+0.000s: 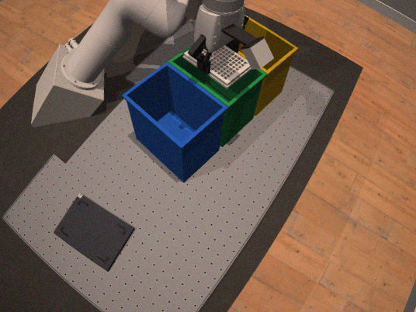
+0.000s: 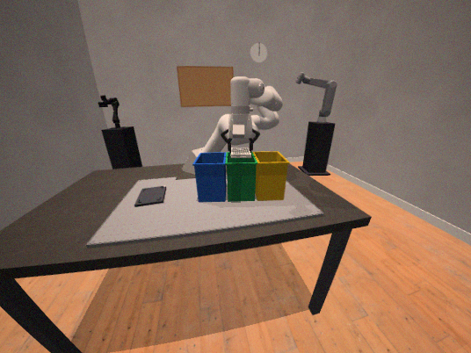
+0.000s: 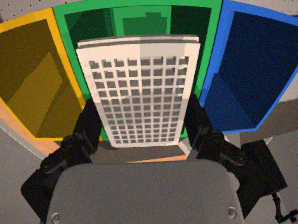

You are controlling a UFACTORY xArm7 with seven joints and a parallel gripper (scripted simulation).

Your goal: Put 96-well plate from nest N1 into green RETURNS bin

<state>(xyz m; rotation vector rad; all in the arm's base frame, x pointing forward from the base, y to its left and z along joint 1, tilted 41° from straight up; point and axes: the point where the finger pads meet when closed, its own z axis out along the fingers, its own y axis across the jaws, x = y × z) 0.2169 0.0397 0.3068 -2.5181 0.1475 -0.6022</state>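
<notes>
Right now my hand is 1 cm above the white 96-well plate. From my hand the other things lie so: blue bin (13 cm to the right, 12 cm below); then yellow bin (13 cm to the left, 12 cm below); then green bin (12 cm below).
</notes>
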